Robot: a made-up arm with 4 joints.
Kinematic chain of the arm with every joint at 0, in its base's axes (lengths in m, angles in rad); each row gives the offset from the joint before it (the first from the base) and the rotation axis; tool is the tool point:
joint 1: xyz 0 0 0.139 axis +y
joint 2: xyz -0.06 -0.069 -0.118 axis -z
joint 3: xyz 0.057 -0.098 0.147 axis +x
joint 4: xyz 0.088 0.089 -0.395 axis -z
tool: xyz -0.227 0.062 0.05
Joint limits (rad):
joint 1: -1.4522..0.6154
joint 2: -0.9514..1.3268
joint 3: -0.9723..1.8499
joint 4: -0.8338..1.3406
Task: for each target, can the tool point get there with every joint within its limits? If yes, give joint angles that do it. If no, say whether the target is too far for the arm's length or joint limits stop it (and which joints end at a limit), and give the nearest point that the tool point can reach.
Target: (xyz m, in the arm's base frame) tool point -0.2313 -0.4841 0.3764
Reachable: no: joint limits stop it (at a limit: joint 1, joint 3, joint 4) | nearest point -0.3062 -0.4122 0.1908 | short by 0.213 m
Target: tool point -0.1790 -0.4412 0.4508
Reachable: no: joint limits stop it (at a limit: joint 2, joint 3, joint 4) | nearest point -0.2246 -0.1832 0.5303 | short by 0.274 m
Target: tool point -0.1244 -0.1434 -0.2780
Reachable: yes | joints 0.3725 -0.3969 -0.7459 0.9332
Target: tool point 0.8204 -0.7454 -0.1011
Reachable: no: too far | nearest point 0.4195 -0.3197 -0.0018 | short by 0.593 m
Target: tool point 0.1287 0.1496 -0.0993
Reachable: yes | joints -0.1526 0.4352 0.1837 0.8642
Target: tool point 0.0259 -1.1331 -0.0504
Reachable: no: too far | nearest point 0.0206 -0.4765 -0.0118 | short by 0.658 m
